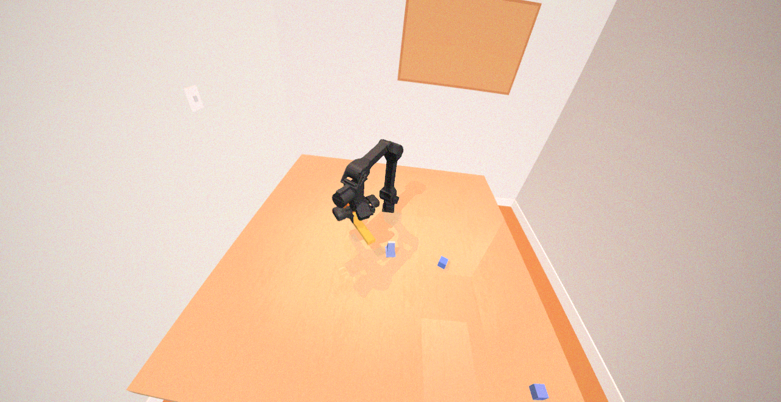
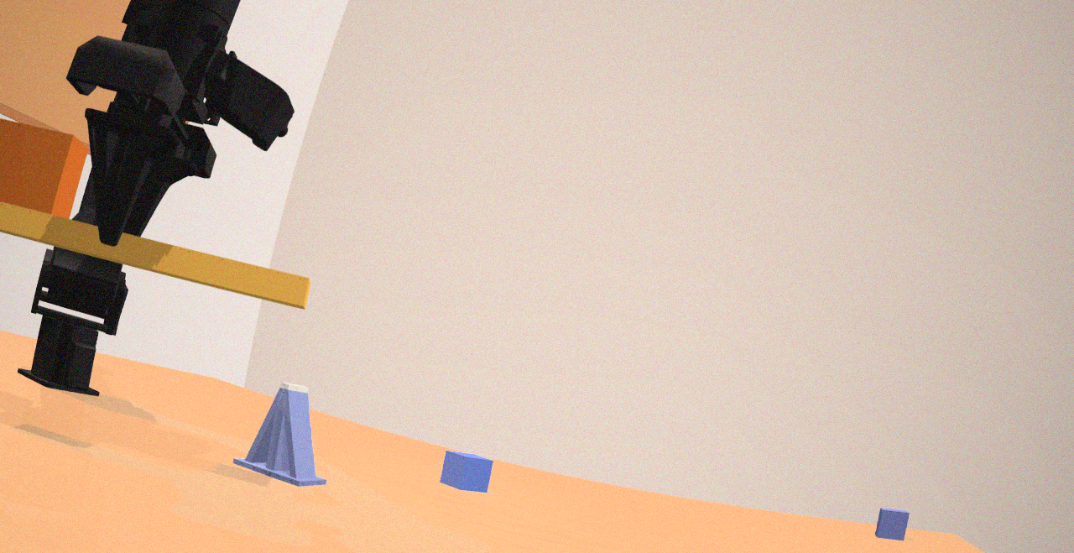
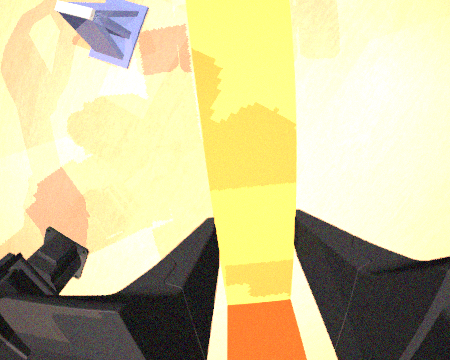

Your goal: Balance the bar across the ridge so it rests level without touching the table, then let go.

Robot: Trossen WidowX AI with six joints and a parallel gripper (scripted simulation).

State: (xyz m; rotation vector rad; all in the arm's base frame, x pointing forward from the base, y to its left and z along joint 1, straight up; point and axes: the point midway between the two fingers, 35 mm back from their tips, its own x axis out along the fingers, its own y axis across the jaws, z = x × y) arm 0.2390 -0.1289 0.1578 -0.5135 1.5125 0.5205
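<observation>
Right now the blue ridge is 160 mm to the left of my gripper tip, 90 mm below it and 40 mm ahead of it. Also, from my gripper tip: blue cube 390 mm to the left, 110 mm below, 80 mm ahead.
</observation>
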